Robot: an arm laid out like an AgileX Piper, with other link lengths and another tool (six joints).
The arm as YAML. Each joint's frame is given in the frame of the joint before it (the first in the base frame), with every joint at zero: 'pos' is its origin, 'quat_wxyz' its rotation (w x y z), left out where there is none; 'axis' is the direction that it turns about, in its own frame. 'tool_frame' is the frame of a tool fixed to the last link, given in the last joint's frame.
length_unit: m
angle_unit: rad
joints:
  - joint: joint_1
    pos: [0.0, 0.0, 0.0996]
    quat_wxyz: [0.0, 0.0, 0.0, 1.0]
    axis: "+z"
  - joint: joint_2
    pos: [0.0, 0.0, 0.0]
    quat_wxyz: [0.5, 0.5, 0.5, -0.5]
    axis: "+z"
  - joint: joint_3
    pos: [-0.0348, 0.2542, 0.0]
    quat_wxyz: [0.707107, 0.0, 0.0, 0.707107]
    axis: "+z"
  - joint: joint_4
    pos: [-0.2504, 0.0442, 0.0]
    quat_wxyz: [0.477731, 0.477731, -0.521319, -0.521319]
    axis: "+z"
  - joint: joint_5
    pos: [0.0, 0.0, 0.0]
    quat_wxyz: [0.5, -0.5, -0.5, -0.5]
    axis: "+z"
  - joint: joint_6
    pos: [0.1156, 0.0, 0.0]
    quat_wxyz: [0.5, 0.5, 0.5, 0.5]
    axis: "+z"
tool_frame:
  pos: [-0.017, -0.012, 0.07]
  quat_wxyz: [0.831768, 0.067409, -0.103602, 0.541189]
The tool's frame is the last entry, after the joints.
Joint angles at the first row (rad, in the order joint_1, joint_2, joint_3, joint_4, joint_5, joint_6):
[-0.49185 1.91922 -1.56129 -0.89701 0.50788 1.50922]
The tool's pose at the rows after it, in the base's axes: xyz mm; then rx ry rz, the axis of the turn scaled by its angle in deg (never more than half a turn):
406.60 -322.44 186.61 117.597 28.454 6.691
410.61 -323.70 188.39 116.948 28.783 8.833
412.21 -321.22 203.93 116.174 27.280 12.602
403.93 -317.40 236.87 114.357 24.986 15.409
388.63 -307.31 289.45 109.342 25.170 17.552
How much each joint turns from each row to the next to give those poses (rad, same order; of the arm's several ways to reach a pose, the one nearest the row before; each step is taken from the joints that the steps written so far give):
[-0.01186 0.01312 -0.00003 0.00002 -0.02363 0.00077]
[-0.00801 0.00189 0.00002 -0.00001 -0.03955 0.00160]
[-0.00263 -0.02759 0.00004 0.01056 -0.03091 0.01482]
[-0.00237 -0.06785 -0.00005 0.02308 0.00445 -0.01407]
[0.00001 -0.10971 0.00005 0.04017 0.00870 -0.09650]

